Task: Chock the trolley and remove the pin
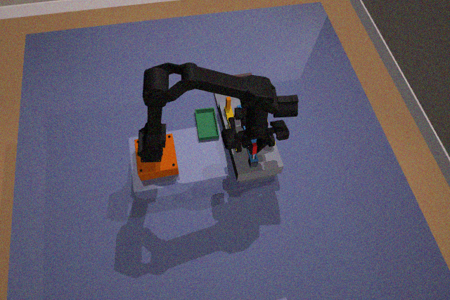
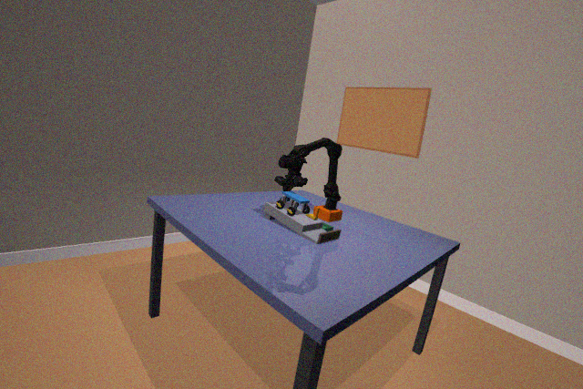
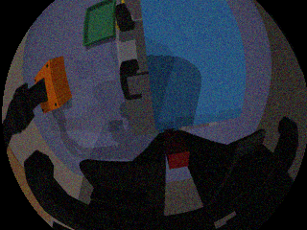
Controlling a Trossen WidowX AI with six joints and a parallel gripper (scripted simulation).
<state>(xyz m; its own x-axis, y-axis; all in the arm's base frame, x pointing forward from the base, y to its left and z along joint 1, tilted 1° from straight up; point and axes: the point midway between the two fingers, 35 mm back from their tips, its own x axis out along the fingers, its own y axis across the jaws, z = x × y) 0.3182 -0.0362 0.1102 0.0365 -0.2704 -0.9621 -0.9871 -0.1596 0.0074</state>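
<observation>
The green tray is 13 cm behind my gripper tip, 18 cm to the left of it and 15 cm below it. The rest, counted from my gripper tip: brown bar 3 cm behind, 35 cm to the left, 11 cm below; then blue trolley 1 cm ahead, 10 cm to the left, 3 cm below; then red-headed stop pin right at my gripper tip.
</observation>
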